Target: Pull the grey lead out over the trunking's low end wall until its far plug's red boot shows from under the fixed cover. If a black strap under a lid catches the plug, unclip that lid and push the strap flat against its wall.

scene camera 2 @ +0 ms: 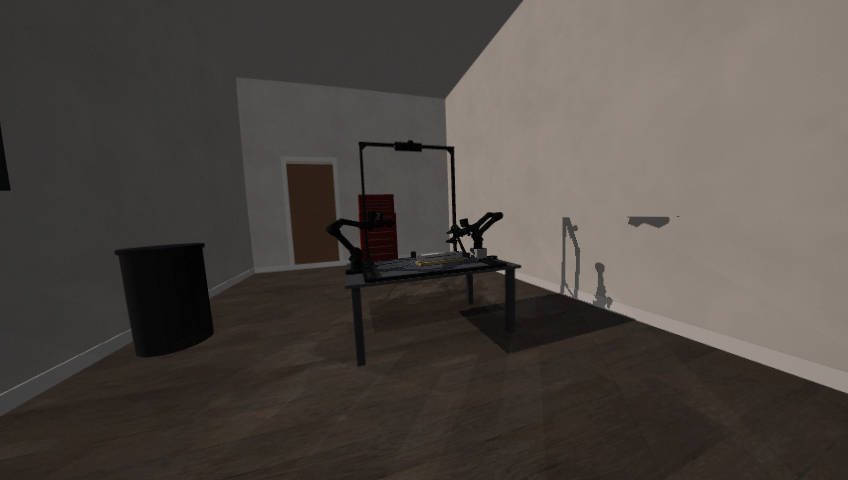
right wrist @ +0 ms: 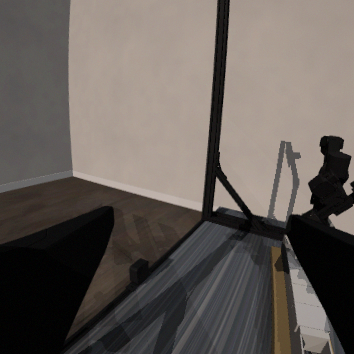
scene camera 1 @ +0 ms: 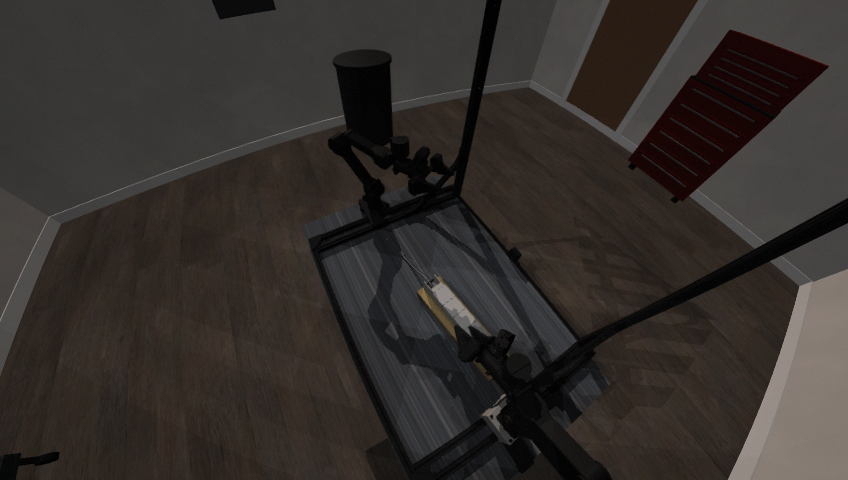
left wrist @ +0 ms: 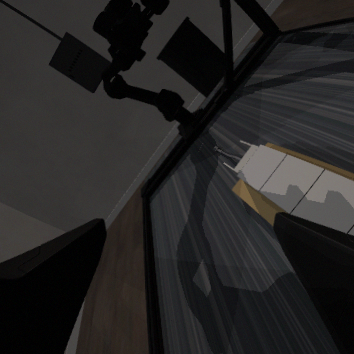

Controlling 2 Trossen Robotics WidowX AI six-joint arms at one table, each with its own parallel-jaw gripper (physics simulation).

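Frame: origin at the left arm's base, x left, y back, z up, level; centimetres.
Where they show: left gripper, fingertip midpoint: [scene camera 2: 446, 237] [right wrist: 345, 226] [scene camera 1: 462, 326] [left wrist: 190, 224]; right gripper, fingertip midpoint: [right wrist: 202, 219] [scene camera 1: 448, 181]; left arm's base at its link origin: [scene camera 2: 478, 248] [scene camera 1: 510, 418]; right arm's base at its link origin: [scene camera 2: 356, 269] [scene camera 1: 374, 205] [left wrist: 188, 120].
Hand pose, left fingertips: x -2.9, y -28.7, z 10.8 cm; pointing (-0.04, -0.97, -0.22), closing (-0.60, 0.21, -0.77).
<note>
Things, the pixels of their top centre, and the offset from my left fingertips. "pt": a spot on its surface instead.
- thin grey lead at a spot on its surface: [left wrist: 228, 154] [scene camera 1: 414, 267] pt dx -5.8, dy -31.4, dz -18.8 cm
- small black block at a spot on its surface: [right wrist: 139, 271] [scene camera 1: 511, 251] pt dx -43.1, dy -13.0, dz -16.3 cm
The white trunking [scene camera 1: 445, 300] [left wrist: 268, 161] [right wrist: 310, 309] lies on the table between yellow-brown strips, its lids in a row. Those visible look closed. The thin grey lead [scene camera 1: 414, 267] [left wrist: 228, 153] runs from its end toward the right arm's base and lies on the table. The plug, red boot and straps cannot be seen. My left gripper [scene camera 1: 464, 328] [left wrist: 190, 224] is open and empty above the trunking's far part from the lead, in scene camera 1. My right gripper [scene camera 1: 443, 174] [right wrist: 202, 219] is open and empty, raised near its own base, away from the lead.
A black frame [scene camera 1: 476, 89] [right wrist: 216, 100] rises from the table. A small black block [scene camera 1: 514, 254] [right wrist: 139, 271] sits at its long edge. A black bin [scene camera 1: 365, 95] [scene camera 2: 166, 300] and a red cabinet [scene camera 1: 726, 115] [scene camera 2: 377, 240] stand away from the table.
</note>
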